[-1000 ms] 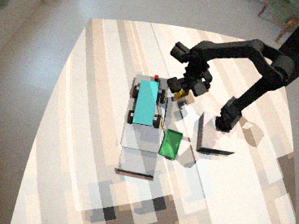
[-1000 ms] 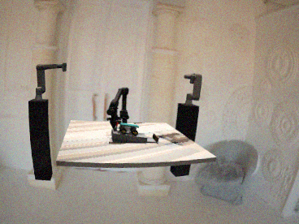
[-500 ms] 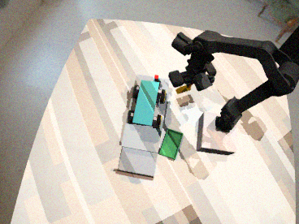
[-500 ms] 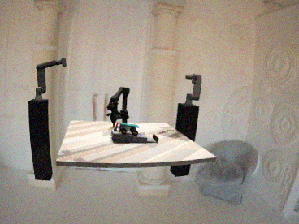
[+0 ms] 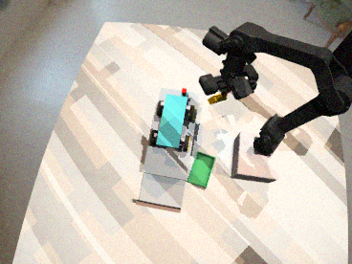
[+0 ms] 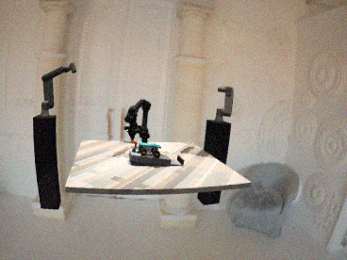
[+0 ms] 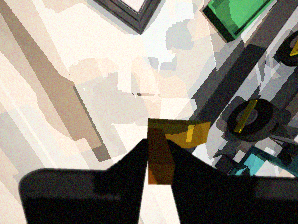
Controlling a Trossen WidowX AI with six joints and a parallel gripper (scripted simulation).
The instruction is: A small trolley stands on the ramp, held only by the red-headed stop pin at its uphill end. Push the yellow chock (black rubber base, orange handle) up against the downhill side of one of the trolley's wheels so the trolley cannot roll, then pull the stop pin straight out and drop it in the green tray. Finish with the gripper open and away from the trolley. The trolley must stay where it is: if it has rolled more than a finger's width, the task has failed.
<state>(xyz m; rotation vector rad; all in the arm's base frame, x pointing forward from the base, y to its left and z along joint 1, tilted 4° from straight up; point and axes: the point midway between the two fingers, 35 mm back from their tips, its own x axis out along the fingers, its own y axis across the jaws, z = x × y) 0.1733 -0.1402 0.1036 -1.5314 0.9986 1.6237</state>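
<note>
My gripper tip is now 20 mm short of the yellow chock, 10 mm to the right of it and 10 mm above it. The rest, counted from my gripper tip: red-headed stop pin (140 mm ahead, 30 mm below, 10 mm to the left); then teal trolley (160 mm ahead, 120 mm to the left, 50 mm below); then green tray (240 mm to the left, 170 mm below, 30 mm ahead).
</note>
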